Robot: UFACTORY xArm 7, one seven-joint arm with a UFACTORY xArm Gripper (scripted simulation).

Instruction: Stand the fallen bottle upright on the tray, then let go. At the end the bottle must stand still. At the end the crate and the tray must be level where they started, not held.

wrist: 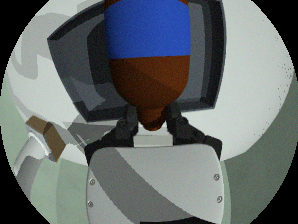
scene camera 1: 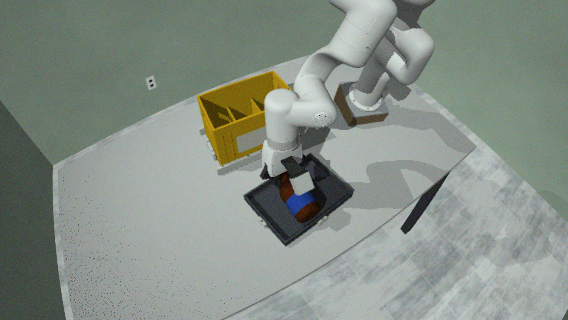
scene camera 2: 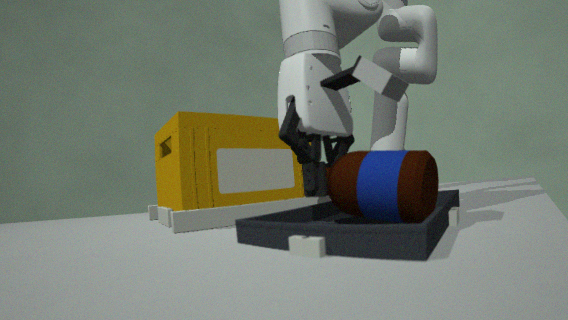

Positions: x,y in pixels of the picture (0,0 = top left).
gripper: wrist; scene camera 1 283,182; scene camera 2
same spot on gripper: (wrist: 126,128) = (scene camera 2: 342,151)
